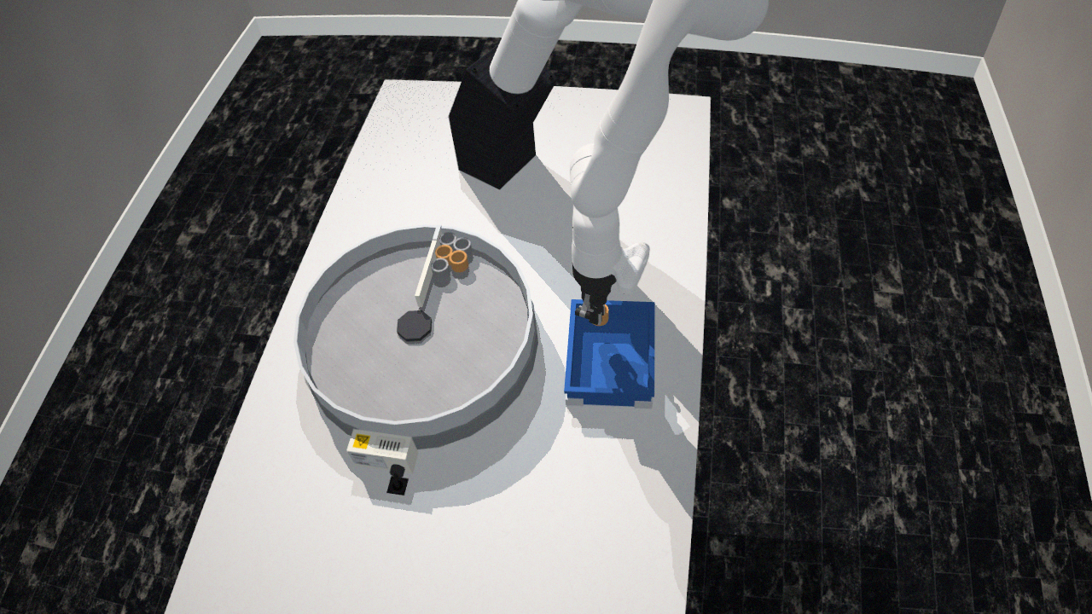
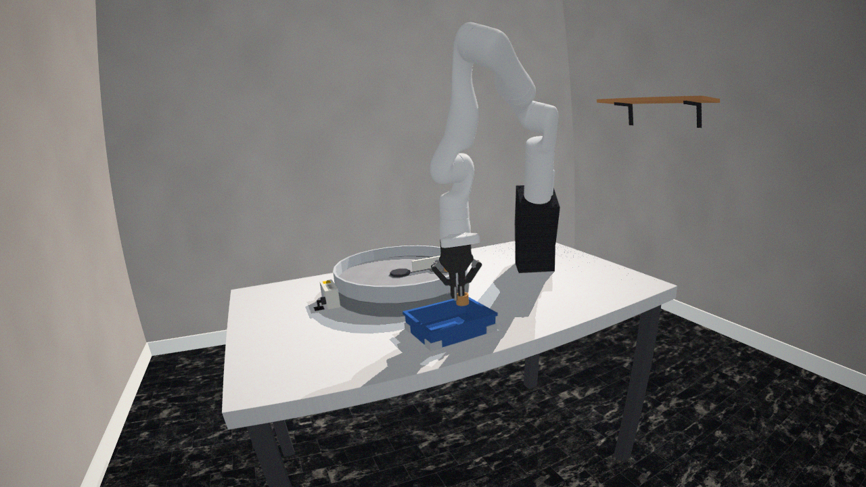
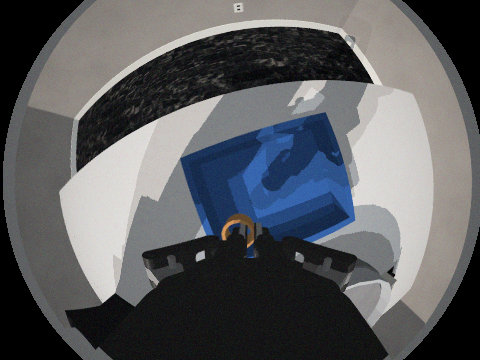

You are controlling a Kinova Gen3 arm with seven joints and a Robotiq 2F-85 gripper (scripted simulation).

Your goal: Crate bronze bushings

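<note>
My hand is 6 cm above the blue crate, 4 cm short of it and 2 cm to the right of it. Also, from my hand: grey turning table 32 cm to the right, 3 cm below.
</note>
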